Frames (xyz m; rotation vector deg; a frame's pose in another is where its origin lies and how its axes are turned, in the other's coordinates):
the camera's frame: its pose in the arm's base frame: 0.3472 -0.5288 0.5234 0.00 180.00 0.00
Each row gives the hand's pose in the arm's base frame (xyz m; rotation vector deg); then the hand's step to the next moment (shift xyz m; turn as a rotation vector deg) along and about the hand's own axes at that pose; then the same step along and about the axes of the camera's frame.
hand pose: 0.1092 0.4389 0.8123 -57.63 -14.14 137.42
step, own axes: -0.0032 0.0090 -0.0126 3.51 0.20 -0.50
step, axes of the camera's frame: -0.0072 -0.0097 0.0102 1.79 1.68 2.57
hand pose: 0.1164 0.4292 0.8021 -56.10 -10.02 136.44
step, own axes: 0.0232 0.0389 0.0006 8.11 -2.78 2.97
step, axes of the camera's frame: 0.0311 -0.0201 0.0261 5.51 6.95 1.91
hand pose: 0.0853 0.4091 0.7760 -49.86 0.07 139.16
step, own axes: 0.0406 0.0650 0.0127 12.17 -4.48 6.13
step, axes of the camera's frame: 0.0659 -0.0324 0.0254 9.09 11.00 1.49
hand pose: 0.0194 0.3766 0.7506 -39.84 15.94 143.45
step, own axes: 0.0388 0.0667 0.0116 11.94 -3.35 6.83
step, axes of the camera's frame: 0.0690 -0.0357 0.0070 9.82 10.17 0.72
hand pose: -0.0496 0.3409 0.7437 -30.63 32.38 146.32
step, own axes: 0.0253 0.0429 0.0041 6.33 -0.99 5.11
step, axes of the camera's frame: 0.0438 -0.0237 -0.0044 6.01 5.47 -1.10
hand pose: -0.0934 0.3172 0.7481 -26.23 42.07 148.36
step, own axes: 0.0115 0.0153 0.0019 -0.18 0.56 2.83
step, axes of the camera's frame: 0.0174 -0.0075 -0.0032 0.66 1.08 -2.60
